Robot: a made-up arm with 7 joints.
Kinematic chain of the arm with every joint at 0, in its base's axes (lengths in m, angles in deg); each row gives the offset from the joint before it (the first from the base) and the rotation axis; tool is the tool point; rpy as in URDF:
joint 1: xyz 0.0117 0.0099 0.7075 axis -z
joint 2: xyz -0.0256 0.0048 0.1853 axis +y
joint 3: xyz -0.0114 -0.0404 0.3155 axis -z
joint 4: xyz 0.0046 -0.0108 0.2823 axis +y
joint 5: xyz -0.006 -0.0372 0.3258 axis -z
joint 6: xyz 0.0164 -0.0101 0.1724 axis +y
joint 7: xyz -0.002 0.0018 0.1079 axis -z
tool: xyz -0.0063 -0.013 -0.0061 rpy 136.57 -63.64 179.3
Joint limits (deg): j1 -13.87..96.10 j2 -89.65..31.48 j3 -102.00..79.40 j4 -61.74..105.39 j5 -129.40..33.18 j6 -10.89..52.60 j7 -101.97..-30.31
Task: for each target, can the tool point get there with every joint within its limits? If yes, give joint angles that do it. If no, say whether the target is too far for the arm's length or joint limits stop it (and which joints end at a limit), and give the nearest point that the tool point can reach.
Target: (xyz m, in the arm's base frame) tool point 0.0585 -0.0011 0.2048
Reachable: no: joint limits stop it (at a limit: joint 1, joint 2, joint 3, joint 4, joint 6, joint 7) | nearest point 0.5191 0.3783 0.7427 | short by 0.803 m
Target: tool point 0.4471 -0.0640 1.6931
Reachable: yes | joints 0.28 -8.19 -1.19 71.40 -11.10 22.90 -95.36
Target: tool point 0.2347 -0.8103 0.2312
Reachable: no: joint limits stop it (at a limit: joint 2, joint 4, joint 7) | nearest point 0.1812 -0.6135 0.9345 | short by 0.732 m
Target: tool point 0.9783 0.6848 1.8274
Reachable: no: too far | nearest point 0.6953 0.4215 1.6542 | short by 0.424 m
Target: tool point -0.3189 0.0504 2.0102
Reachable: yes | joints 58.18 -12.27 -84.46 -29.60 16.10 39.67 -61.16
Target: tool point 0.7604 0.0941 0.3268
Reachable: no: joint limits stop it (at a limit: joint 1, joint 2, joint 3, joint 4, joint 7) | nearest point 0.5464 0.3936 0.7386 | short by 0.552 m
